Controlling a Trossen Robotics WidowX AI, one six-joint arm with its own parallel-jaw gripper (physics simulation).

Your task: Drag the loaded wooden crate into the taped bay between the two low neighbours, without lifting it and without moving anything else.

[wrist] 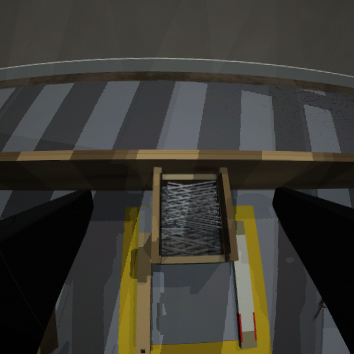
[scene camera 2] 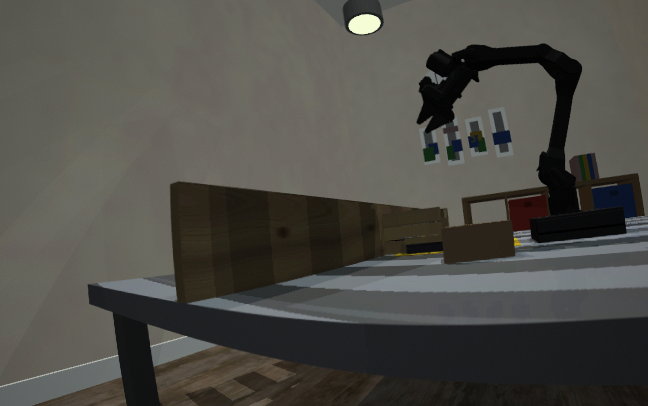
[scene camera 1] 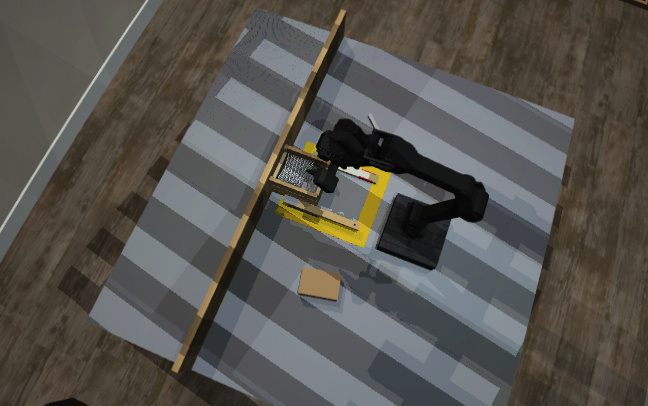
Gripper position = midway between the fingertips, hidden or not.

My gripper [scene camera 2: 422, 128] is open, holding nothing. The table carries a white strip with red end [wrist: 241, 275] and a flat tan block [scene camera 2: 491, 240]. Also in view: a wooden crate [scene camera 1: 290, 177].
The wooden crate shows as well in scene camera 2 [scene camera 2: 393, 222]. The flat tan block shows as well in scene camera 1 [scene camera 1: 314, 283]. My gripper is seen too in the wrist view [wrist: 185, 197] and in scene camera 1 [scene camera 1: 313, 156]. Scene camera 2 misses the white strip with red end, which is hidden by the flat tan block.
